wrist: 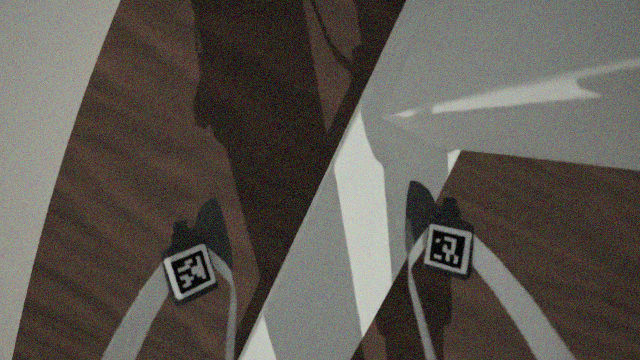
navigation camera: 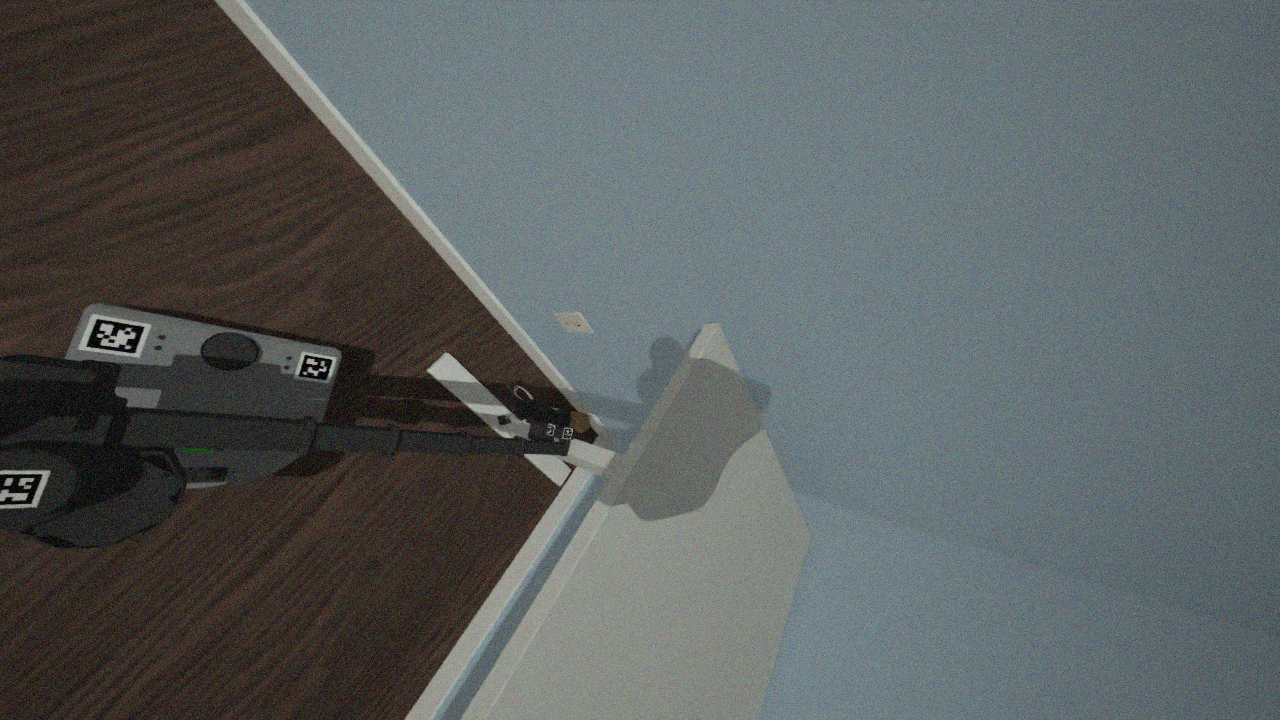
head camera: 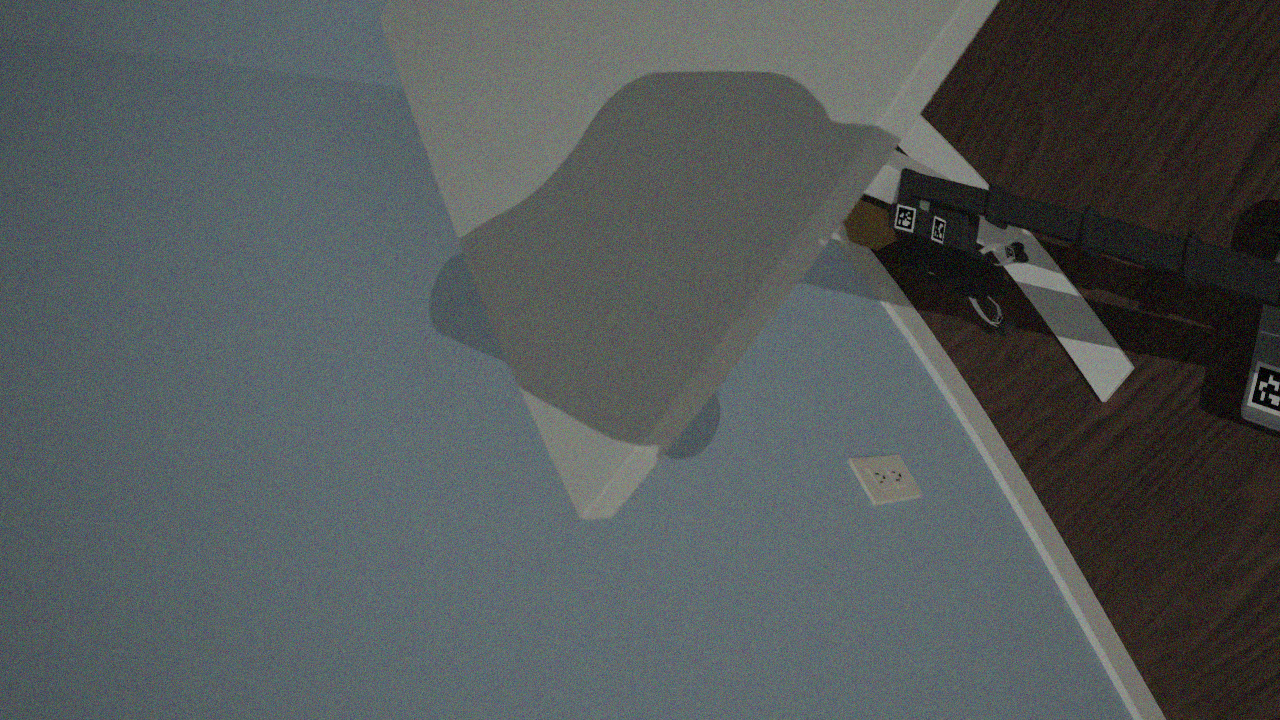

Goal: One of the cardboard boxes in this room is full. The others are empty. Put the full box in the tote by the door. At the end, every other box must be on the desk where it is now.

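Places are measured from the robot's base along level axes (x ahead, y left, z up), in millimetres.
Pixels of known places: gripper, fingertip midpoint: (wrist: 315, 215) (navigation camera: 504, 402) (head camera: 1015, 290); robot's base, link origin: (navigation camera: 230, 349).
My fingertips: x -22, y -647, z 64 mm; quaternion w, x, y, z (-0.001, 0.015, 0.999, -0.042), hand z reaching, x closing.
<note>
For each thing: its top centre in the pictures, then the offset to it from my fingertips. Level surfaces: height alone.
- pale slab, surface height: dz +886 mm
- small brown thing, top centre: (head camera: 854, 219) (navigation camera: 584, 423) dy -351, dx -36, dz +26 mm
- outlet, top centre: (head camera: 861, 481) (navigation camera: 586, 322) dy +41, dx +270, dz +393 mm
No cardboard box, tote or door can be made out. A pale slab (head camera: 537, 107) (navigation camera: 698, 591), which looks like the desk's top, lies against the blue wall, with a broad shadow on it. A white foot bar (head camera: 1096, 358) (navigation camera: 452, 371) (wrist: 310, 280) lies on the dark wood floor, with a wide pale upright (wrist: 525, 130) rising from it. My gripper (head camera: 1000, 282) (navigation camera: 513, 407) (wrist: 315, 215) is open and empty. It is low by the foot bar, its fingers on either side of the bar in the wrist view; the exact gap is unclear.
A small brown thing (head camera: 866, 225) (navigation camera: 580, 420) is beside my wrist near the wall corner, partly hidden. My extended arm (head camera: 1132, 246) (navigation camera: 358, 438) reaches from the base (head camera: 1263, 344) (navigation camera: 223, 385). A white baseboard (head camera: 993, 456) (navigation camera: 429, 232) edges the floor. An outlet (head camera: 884, 479) (navigation camera: 573, 322) is on the wall.
</note>
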